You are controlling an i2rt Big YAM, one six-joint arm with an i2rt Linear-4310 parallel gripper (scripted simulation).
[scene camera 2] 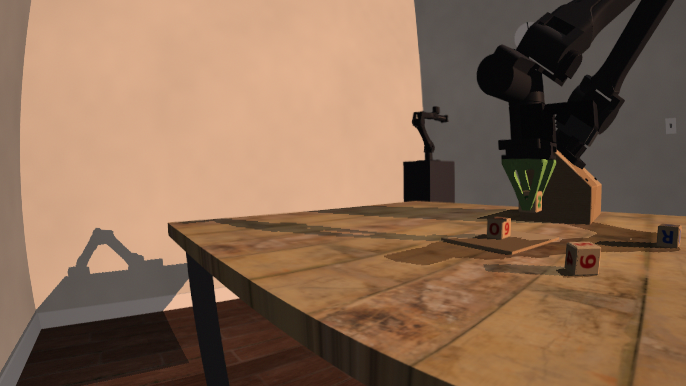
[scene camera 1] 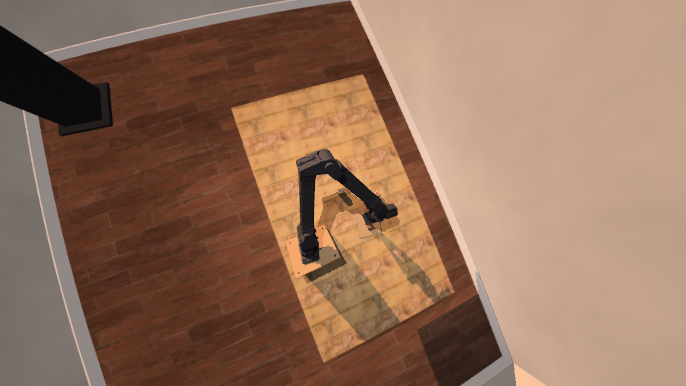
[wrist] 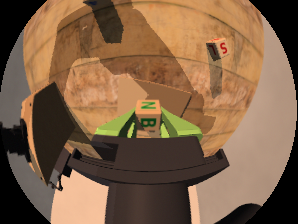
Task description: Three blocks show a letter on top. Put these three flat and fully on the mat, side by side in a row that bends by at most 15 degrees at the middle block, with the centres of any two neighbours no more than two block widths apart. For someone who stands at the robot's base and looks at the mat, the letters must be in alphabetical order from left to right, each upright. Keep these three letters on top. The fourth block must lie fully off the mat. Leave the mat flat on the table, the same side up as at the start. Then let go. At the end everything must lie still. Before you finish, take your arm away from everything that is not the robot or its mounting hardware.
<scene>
The pictures show: the gripper and a tan mat.
The gripper shows as well in the wrist view.
</scene>
